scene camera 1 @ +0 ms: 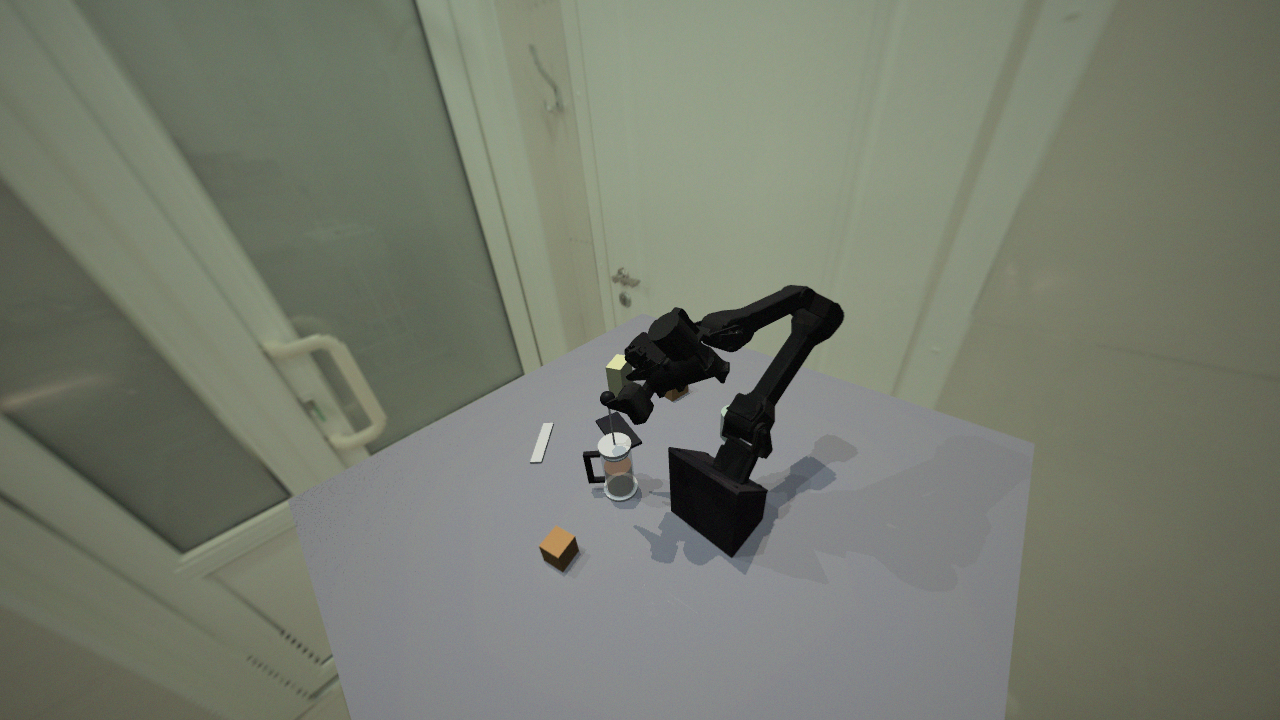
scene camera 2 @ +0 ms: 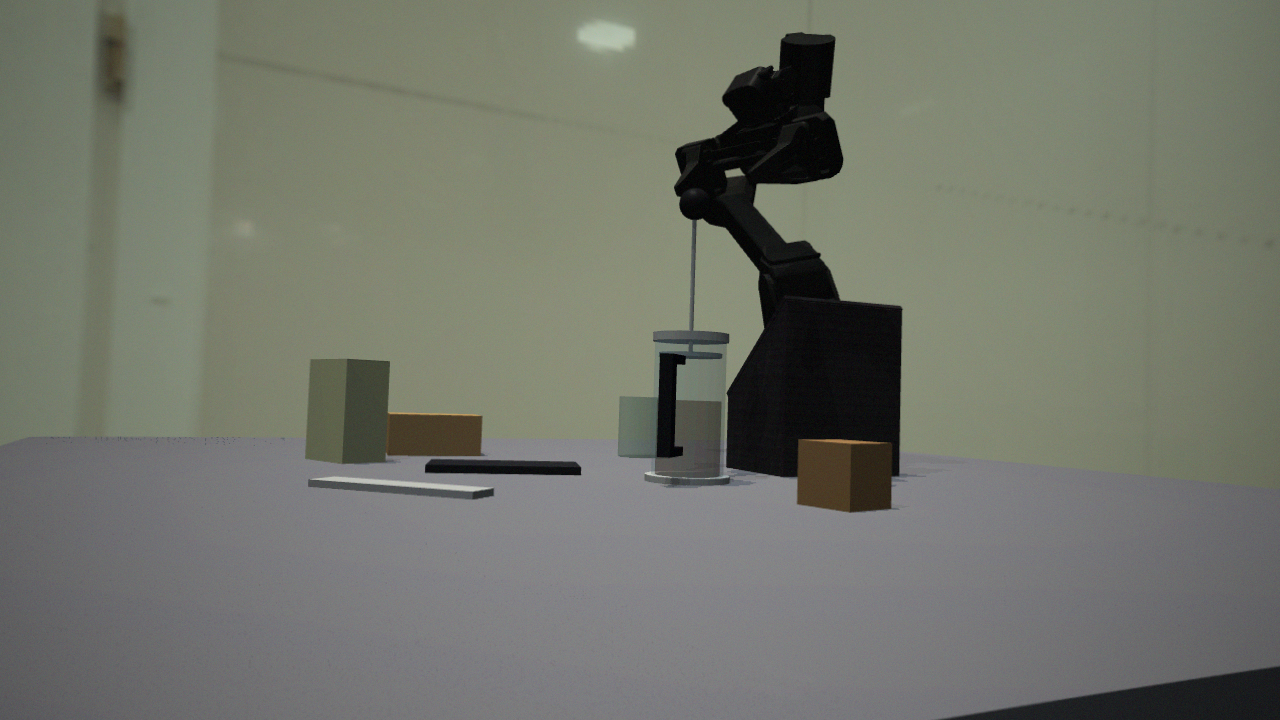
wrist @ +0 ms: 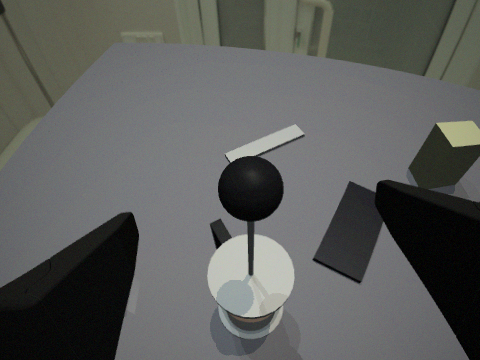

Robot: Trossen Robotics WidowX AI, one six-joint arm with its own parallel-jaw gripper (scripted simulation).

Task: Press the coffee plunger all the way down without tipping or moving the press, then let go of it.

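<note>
My gripper is open, and it holds nothing. I can see it in the wrist view, and scene camera 1 shows the gripper too. There are things here as well: a flat black plate, a pale green cup and a glass coffee press.
</note>
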